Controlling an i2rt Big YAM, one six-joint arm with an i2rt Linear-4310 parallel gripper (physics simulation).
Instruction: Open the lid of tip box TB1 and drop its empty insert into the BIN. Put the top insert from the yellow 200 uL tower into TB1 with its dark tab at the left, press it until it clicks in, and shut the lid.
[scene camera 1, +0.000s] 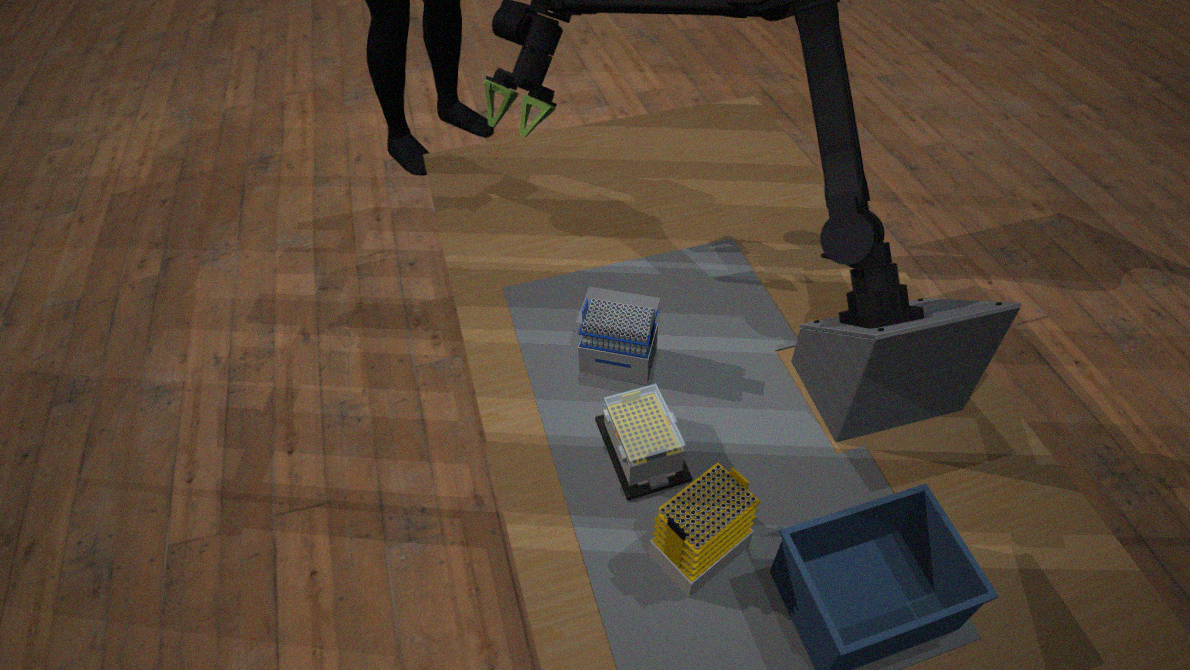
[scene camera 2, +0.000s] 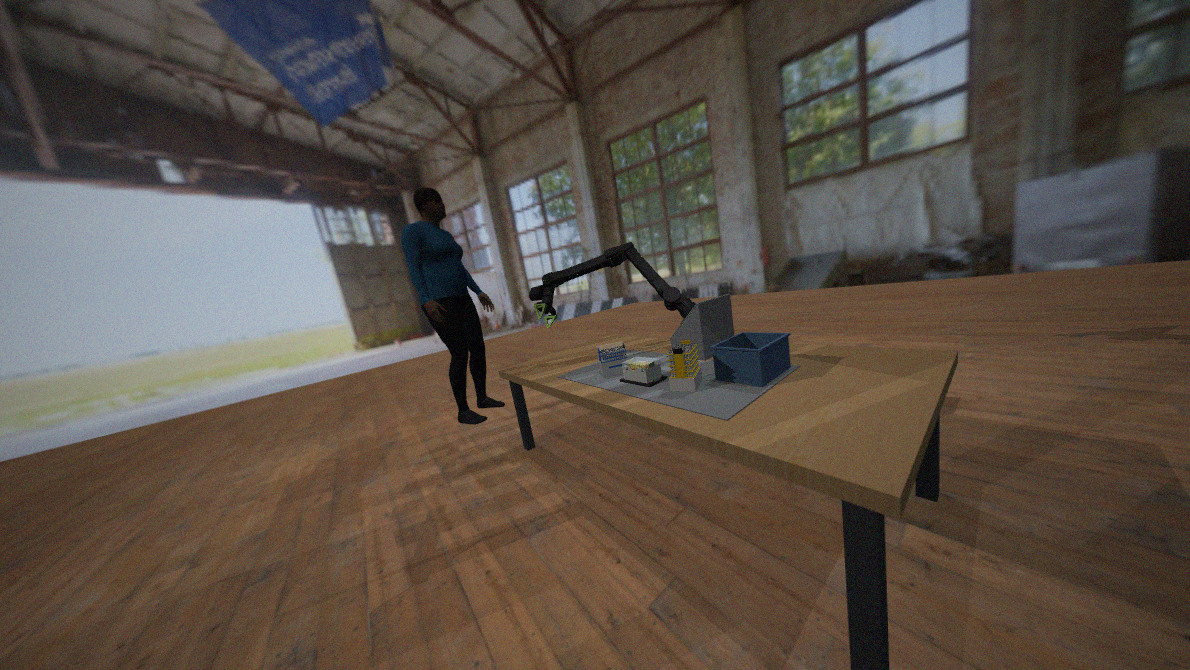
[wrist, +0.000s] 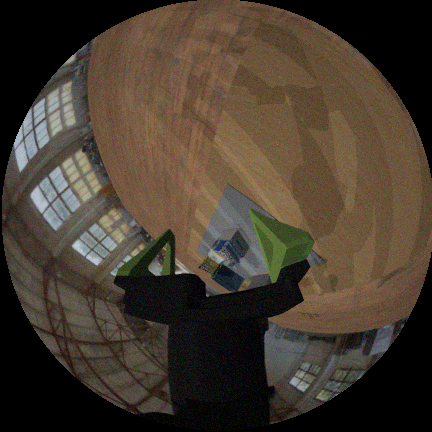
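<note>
A tip box (scene camera 1: 643, 432) (scene camera 2: 641, 370), which I take to be TB1, sits on a dark base in the middle of the mat. Its clear lid is down over a yellow insert with a grid of holes. The yellow tower (scene camera 1: 706, 524) (scene camera 2: 684, 362) is a stack of inserts on a pale base beside it, with a dark tab on the corner toward the front left in scene camera 1. The blue BIN (scene camera 1: 882, 574) (scene camera 2: 751, 359) (wrist: 228, 278) stands beside the tower, and its inside looks empty. My gripper (scene camera 1: 509, 130) (scene camera 2: 545, 318) (wrist: 208, 223) is open and empty, high beyond the far end of the mat.
A box with a blue tip rack (scene camera 1: 617, 320) (scene camera 2: 612, 356) (wrist: 231, 246) stands at the far end of the grey mat (scene camera 1: 574, 499). The arm's grey wedge base (scene camera 1: 907, 374) (scene camera 2: 714, 324) stands at the right edge. A person (scene camera 2: 441, 291) stands beyond the table's far end.
</note>
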